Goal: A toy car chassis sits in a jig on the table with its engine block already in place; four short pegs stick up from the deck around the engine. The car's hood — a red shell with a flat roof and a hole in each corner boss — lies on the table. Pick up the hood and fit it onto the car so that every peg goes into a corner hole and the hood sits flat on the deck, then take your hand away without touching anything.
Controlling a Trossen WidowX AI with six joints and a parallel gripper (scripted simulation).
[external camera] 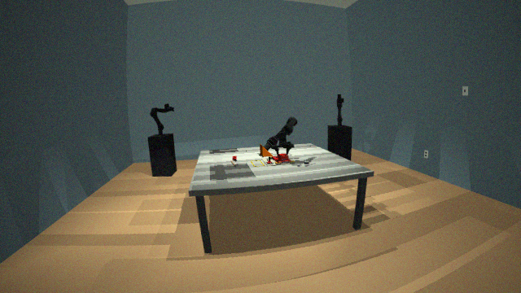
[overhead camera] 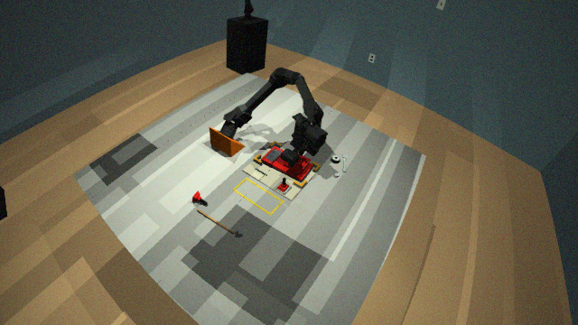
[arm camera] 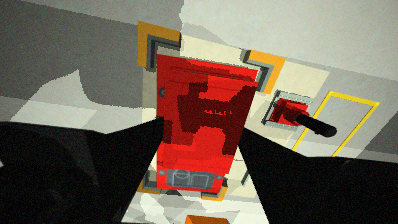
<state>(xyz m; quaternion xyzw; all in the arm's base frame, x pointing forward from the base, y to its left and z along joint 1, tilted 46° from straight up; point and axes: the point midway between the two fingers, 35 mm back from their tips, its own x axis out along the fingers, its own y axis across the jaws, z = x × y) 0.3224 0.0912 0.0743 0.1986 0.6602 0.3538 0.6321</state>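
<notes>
My gripper tip is 30 mm above the grey engine block and 10 mm to the right of it. From my gripper tip the other things lie so: red hood right at my gripper tip; then wooden-handled hammer 420 mm to the right, 50 mm below, 30 mm behind; then wrench 200 mm to the left, 130 mm ahead, 50 mm below.
</notes>
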